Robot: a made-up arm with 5 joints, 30 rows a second.
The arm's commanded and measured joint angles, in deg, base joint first. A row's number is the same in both.
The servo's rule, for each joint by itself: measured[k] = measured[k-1] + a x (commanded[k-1-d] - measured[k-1]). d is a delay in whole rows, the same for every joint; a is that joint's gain. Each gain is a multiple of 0.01, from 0.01 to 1. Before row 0 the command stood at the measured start. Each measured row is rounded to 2 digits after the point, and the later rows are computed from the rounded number. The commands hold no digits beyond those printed.
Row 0, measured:
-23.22, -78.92, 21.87, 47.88, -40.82
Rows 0 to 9, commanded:
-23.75, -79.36, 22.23, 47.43, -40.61
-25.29, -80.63, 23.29, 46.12, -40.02
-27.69, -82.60, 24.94, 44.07, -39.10
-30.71, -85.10, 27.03, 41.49, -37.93
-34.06, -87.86, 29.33, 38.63, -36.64
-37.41, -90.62, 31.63, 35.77, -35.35
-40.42, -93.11, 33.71, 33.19, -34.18
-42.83, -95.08, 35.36, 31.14, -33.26
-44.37, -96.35, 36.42, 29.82, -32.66
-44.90, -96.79, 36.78, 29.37, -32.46
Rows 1 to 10, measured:
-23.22, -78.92, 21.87, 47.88, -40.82
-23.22, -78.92, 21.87, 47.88, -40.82
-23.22, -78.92, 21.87, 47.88, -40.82
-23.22, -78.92, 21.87, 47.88, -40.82
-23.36, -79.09, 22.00, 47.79, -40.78
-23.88, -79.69, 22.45, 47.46, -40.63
-24.91, -80.82, 23.32, 46.78, -40.32
-26.48, -82.49, 24.62, 45.72, -39.84
-28.53, -84.58, 26.27, 44.30, -39.20
-30.93, -86.94, 28.15, 42.59, -38.43
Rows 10 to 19, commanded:
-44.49, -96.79, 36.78, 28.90, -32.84
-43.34, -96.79, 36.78, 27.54, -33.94
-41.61, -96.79, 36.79, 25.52, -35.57
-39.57, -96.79, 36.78, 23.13, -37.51
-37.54, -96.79, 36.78, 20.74, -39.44
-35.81, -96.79, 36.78, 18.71, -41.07
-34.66, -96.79, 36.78, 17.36, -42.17
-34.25, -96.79, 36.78, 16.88, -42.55
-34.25, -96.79, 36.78, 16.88, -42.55
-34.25, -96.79, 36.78, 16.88, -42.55
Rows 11 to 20, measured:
-33.49, -89.35, 30.10, 40.71, -37.58
-36.01, -91.58, 31.94, 38.80, -36.72
-38.27, -93.44, 33.51, 37.00, -35.91
-40.06, -94.75, 34.65, 35.47, -35.22
-41.26, -95.55, 35.40, 34.16, -34.74
-41.82, -96.03, 35.88, 32.84, -34.58
-41.76, -96.33, 36.20, 31.38, -34.78
-41.17, -96.51, 36.40, 29.73, -35.33
-40.19, -96.62, 36.53, 27.93, -36.15
-39.01, -96.69, 36.62, 26.09, -37.13

